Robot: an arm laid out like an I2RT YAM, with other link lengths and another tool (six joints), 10 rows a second.
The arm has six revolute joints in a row. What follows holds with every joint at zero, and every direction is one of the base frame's.
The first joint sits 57.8 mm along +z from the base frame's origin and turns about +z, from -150 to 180 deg.
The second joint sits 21 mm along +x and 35.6 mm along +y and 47.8 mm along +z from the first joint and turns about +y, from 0 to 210 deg.
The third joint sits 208.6 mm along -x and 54.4 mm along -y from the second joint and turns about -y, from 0 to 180 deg.
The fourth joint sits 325.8 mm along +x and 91.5 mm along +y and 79.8 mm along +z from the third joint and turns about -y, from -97 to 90 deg.
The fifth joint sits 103.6 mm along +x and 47.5 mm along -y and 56.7 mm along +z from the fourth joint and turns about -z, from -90 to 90 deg.
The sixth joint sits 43.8 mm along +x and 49.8 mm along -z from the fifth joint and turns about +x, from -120 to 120 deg.
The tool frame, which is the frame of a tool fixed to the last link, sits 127 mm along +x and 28 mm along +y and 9 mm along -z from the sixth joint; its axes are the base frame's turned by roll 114.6, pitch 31.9 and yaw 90 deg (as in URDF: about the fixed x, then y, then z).
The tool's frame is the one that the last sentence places.
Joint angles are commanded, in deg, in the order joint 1, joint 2, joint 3, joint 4, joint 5, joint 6. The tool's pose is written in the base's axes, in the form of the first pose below.
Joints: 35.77, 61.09, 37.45, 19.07, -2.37, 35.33
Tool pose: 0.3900 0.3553 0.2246 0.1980 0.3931 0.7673 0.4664
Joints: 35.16, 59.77, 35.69, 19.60, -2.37, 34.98
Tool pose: 0.3899 0.3485 0.2200 0.2030 0.3955 0.7657 0.4649
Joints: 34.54, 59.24, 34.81, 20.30, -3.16, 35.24
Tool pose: 0.3903 0.3447 0.2188 0.2015 0.3949 0.7642 0.4685
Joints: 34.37, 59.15, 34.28, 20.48, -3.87, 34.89
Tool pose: 0.3891 0.3446 0.2147 0.2003 0.3906 0.7677 0.4669
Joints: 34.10, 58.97, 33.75, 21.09, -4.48, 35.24
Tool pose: 0.3886 0.3434 0.2138 0.1973 0.3894 0.7669 0.4704
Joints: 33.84, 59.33, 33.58, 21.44, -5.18, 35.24
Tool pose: 0.3890 0.3433 0.2106 0.1945 0.3871 0.7690 0.4701
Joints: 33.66, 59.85, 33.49, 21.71, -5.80, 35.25
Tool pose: 0.3894 0.3438 0.2065 0.1910 0.3852 0.7715 0.4689
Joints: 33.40, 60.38, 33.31, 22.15, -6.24, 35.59
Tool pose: 0.3906 0.3433 0.2024 0.1868 0.3863 0.7722 0.4685
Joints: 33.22, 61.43, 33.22, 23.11, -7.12, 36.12
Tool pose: 0.3911 0.3447 0.1972 0.1793 0.3847 0.7738 0.4703
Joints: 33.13, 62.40, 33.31, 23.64, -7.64, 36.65
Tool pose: 0.3920 0.3460 0.1926 0.1725 0.3852 0.7750 0.4703
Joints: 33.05, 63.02, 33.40, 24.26, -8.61, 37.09
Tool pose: 0.3913 0.3479 0.1913 0.1657 0.3813 0.7764 0.4738
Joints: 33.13, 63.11, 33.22, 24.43, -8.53, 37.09
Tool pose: 0.3909 0.3482 0.1895 0.1654 0.3815 0.7767 0.4731
